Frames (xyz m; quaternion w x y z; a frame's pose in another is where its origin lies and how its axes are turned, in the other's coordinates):
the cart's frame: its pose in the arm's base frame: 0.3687 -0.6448 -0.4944 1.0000 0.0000 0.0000 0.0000
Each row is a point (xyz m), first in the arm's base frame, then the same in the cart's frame.
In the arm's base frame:
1: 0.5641 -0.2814 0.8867
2: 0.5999 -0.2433 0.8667
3: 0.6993 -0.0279 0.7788
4: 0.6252 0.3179 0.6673
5: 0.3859 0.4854 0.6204
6: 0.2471 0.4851 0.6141
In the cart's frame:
1: 0.1954 0.3634 1.3811
2: 0.2312 0.4015 1.3611
3: 0.3306 0.6169 1.2732
4: 0.2565 0.9627 1.1617
5: 0.0172 1.1302 1.1148
6: -0.1216 1.1299 1.1085

